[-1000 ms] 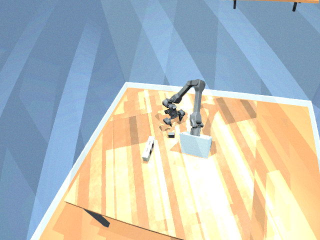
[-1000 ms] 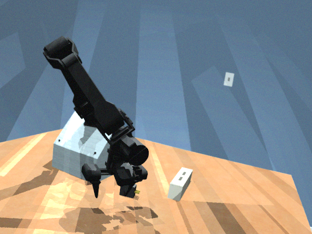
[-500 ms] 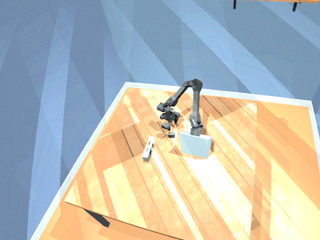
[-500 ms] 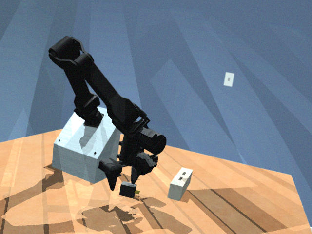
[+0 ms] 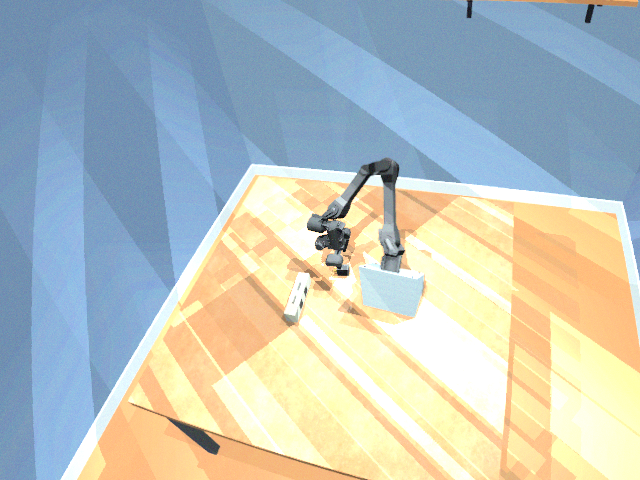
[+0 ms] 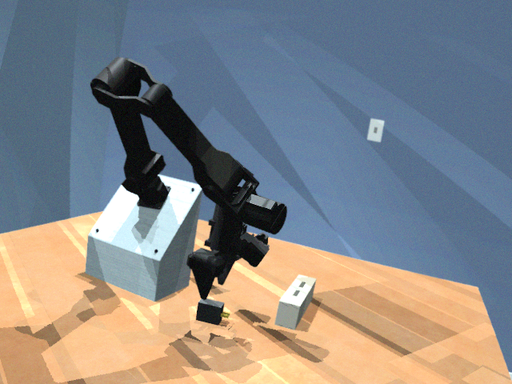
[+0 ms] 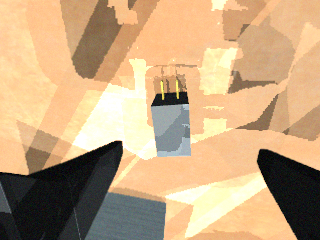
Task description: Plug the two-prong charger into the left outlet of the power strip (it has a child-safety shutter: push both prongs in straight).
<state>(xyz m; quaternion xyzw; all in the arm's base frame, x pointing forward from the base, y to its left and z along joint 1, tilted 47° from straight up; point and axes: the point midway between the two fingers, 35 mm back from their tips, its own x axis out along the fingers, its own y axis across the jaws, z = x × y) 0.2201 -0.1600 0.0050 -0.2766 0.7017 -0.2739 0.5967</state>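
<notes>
My gripper tip is 10 mm short of the two-prong charger, 10 mm to the right of it and 50 mm above it.
</notes>
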